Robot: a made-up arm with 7 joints. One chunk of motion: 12 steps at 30 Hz.
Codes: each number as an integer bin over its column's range. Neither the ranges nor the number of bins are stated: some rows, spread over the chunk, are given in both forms.
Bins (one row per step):
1: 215 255 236 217 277 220 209
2: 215 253 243 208 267 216 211
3: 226 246 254 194 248 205 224
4: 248 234 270 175 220 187 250
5: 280 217 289 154 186 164 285
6: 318 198 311 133 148 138 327
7: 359 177 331 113 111 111 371
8: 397 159 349 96 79 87 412
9: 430 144 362 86 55 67 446
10: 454 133 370 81 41 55 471
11: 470 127 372 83 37 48 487
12: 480 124 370 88 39 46 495
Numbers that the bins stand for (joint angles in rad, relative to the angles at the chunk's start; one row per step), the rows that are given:
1: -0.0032 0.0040 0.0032 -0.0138 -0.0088 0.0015 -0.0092
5: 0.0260 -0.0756 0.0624 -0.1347 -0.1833 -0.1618 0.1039
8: 0.0787 -0.1971 0.1293 -0.2459 -0.3885 -0.3863 0.2928
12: 0.1160 -0.2704 0.1527 -0.2612 -0.4652 -0.5059 0.4162
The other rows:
2: -0.0032 -0.0002 0.0111 -0.0311 -0.0279 -0.0102 -0.0062
3: 0.0017 -0.0149 0.0233 -0.0579 -0.0644 -0.0423 0.0132
4: 0.0116 -0.0400 0.0412 -0.0944 -0.1181 -0.0947 0.0518
6: 0.0431 -0.1154 0.0869 -0.1749 -0.2562 -0.2376 0.1663
7: 0.0616 -0.1594 0.1092 -0.2133 -0.3271 -0.3163 0.2318
9: 0.0935 -0.2285 0.1438 -0.2651 -0.4345 -0.4446 0.3433
10: 0.1043 -0.2515 0.1527 -0.2747 -0.4614 -0.4796 0.3805
11: 0.1115 -0.2641 0.1550 -0.2708 -0.4690 -0.5000 0.4043

